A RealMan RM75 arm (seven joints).
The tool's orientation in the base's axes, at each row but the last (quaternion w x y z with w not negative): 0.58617 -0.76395 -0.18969 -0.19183; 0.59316 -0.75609 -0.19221 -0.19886; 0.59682 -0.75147 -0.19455 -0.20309; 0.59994 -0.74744 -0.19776 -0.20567; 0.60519 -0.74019 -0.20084 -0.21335; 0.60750 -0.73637 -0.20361 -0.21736; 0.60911 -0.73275 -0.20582 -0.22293; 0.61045 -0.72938 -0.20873 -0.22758; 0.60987 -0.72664 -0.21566 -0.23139
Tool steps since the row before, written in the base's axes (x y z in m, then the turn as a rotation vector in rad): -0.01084 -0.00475 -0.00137 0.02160 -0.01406 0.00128; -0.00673 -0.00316 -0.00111 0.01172 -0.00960 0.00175; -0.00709 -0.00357 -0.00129 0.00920 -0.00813 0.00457; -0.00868 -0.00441 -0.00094 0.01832 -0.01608 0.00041; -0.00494 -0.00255 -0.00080 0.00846 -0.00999 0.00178; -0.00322 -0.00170 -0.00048 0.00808 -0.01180 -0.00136; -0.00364 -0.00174 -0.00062 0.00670 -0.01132 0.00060; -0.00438 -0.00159 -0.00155 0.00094 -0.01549 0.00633; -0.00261 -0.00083 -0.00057 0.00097 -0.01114 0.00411
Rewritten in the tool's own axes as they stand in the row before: -0.01028 -0.00331 -0.00504 0.01820 0.01345 -0.01239; -0.00646 -0.00193 -0.00332 0.01033 0.00687 -0.00887; -0.00684 -0.00198 -0.00374 0.00979 0.00291 -0.00820; -0.00799 -0.00305 -0.00474 0.01478 0.01285 -0.01452; -0.00464 -0.00162 -0.00272 0.00761 0.00512 -0.00951; -0.00298 -0.00112 -0.00183 0.00545 0.00777 -0.01079; -0.00338 -0.00129 -0.00189 0.00547 0.00532 -0.01073; -0.00450 -0.00105 -0.00167 0.00406 -0.00189 -0.01615; -0.00246 -0.00097 -0.00092 0.00289 -0.00084 -0.01153
